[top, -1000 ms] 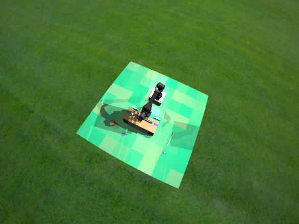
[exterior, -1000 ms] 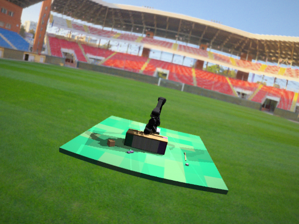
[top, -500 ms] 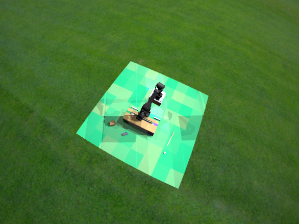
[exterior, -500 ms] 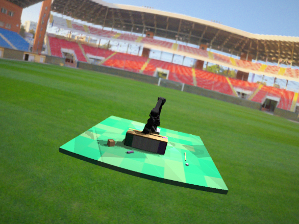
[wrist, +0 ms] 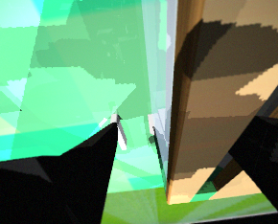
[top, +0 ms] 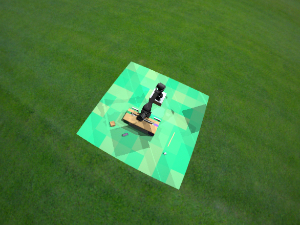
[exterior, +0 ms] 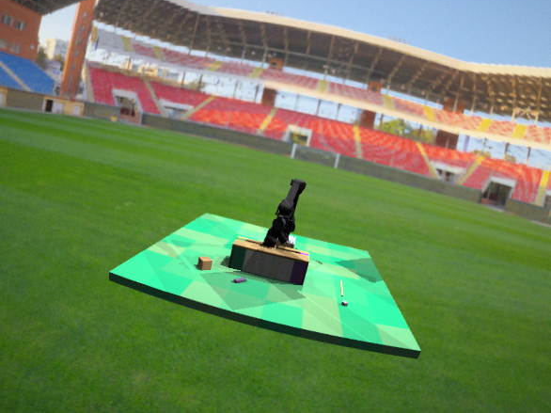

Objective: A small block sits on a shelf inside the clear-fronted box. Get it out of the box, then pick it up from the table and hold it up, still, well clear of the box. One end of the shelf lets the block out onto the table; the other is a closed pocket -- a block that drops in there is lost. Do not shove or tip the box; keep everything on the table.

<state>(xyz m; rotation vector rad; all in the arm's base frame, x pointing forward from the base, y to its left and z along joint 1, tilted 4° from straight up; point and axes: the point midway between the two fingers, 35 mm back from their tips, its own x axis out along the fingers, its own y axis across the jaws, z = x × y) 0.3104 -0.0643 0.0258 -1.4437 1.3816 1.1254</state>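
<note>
Now: gripper tip 6 cm short of the small block and 2 cm to the left of it. Also, from my gripper tip: thin tan stick: 45 cm to the left, 8 cm below, 6 cm ahead; then small grey piece: 45 cm to the left, 24 cm ahead, 8 cm below; then purple piece: 27 cm ahead, 8 cm below, 4 cm to the right.
</note>
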